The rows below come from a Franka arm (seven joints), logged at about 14 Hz.
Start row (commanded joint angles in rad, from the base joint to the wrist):
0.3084 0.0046 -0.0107 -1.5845 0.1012 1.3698 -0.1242
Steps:
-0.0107 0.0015 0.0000 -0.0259 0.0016 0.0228 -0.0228
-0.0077 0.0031 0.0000 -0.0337 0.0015 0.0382 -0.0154
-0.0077 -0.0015 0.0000 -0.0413 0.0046 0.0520 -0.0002
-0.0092 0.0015 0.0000 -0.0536 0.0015 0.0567 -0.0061
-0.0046 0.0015 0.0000 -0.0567 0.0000 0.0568 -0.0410
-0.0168 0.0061 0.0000 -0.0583 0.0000 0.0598 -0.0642
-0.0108 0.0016 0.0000 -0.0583 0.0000 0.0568 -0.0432
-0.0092 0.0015 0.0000 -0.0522 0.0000 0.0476 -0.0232
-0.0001 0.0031 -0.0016 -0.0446 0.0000 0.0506 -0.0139
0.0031 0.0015 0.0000 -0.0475 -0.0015 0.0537 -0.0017
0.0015 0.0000 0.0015 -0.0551 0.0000 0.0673 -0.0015
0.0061 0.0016 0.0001 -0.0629 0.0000 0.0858 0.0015
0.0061 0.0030 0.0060 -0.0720 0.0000 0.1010 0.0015
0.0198 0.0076 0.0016 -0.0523 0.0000 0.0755 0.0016
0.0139 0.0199 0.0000 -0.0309 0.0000 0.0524 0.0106
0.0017 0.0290 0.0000 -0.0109 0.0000 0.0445 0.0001
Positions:
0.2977 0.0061 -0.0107 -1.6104 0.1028 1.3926 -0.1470
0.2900 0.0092 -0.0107 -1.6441 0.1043 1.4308 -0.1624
0.2823 0.0077 -0.0107 -1.6854 0.1089 1.4828 -0.1626
0.2731 0.0092 -0.0107 -1.7390 0.1104 1.5395 -0.1687
0.2685 0.0107 -0.0107 -1.7957 0.1104 1.5963 -0.2097
0.2517 0.0168 -0.0107 -1.8540 0.1104 1.6561 -0.2739
0.2409 0.0184 -0.0107 -1.9123 0.1104 1.7129 -0.3171
0.2317 0.0199 -0.0107 -1.9645 0.1104 1.7605 -0.3403
0.2316 0.0230 -0.0123 -2.0091 0.1104 1.8111 -0.3542
0.2347 0.0245 -0.0123 -2.0566 0.1089 1.8648 -0.3559
0.2362 0.0245 -0.0108 -2.1117 0.1089 1.9321 -0.3574
0.2423 0.0261 -0.0107 -2.1746 0.1089 2.0179 -0.3559
0.2484 0.0291 -0.0047 -2.2466 0.1089 2.1189 -0.3544
0.2682 0.0367 -0.0031 -2.2989 0.1089 2.1944 -0.3528
0.2821 0.0566 -0.0031 -2.3298 0.1089 2.2468 -0.3422
0.2838 0.0856 -0.0031 -2.3407 0.1089 2.2913 -0.3421

